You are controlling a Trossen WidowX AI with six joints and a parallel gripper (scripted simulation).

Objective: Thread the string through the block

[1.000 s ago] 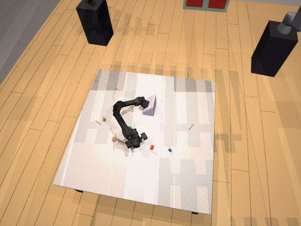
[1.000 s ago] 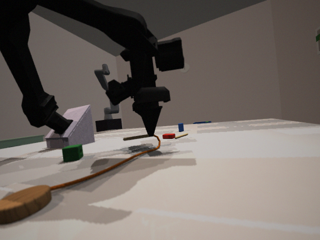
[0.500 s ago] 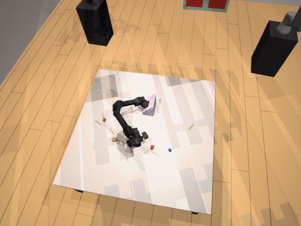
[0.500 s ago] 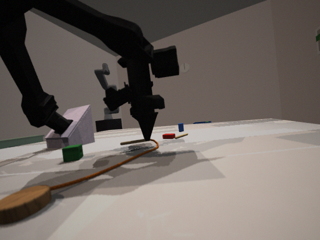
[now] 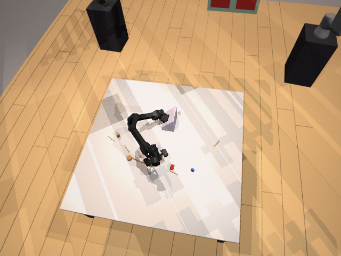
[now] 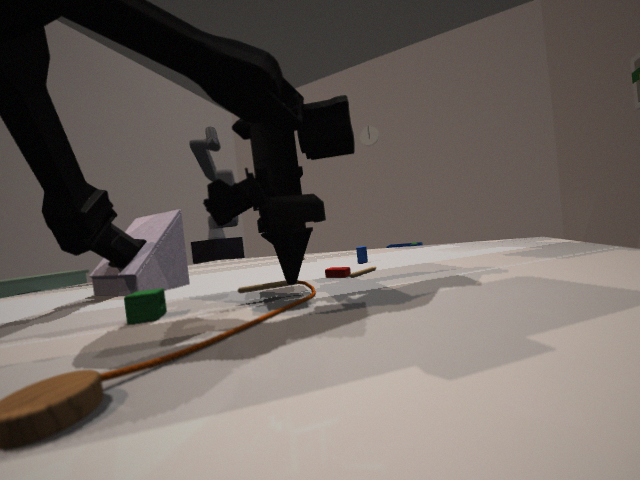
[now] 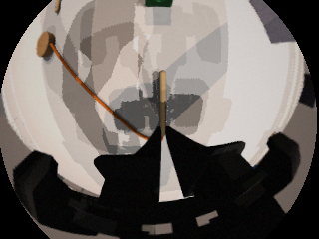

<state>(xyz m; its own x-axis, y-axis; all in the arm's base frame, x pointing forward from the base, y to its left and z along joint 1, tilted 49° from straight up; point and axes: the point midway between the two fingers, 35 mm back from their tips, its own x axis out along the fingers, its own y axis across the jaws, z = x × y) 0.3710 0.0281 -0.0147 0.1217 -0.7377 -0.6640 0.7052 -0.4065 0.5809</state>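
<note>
Now: the green block 12 cm behind my gripper tip and 12 cm to the right of it. Round my gripper tip: blue block (1 cm behind, 28 cm to the left); round wooden button (2 cm ahead, 23 cm to the right, 1 cm below); red block (1 cm ahead, 13 cm to the left, 1 cm below).
</note>
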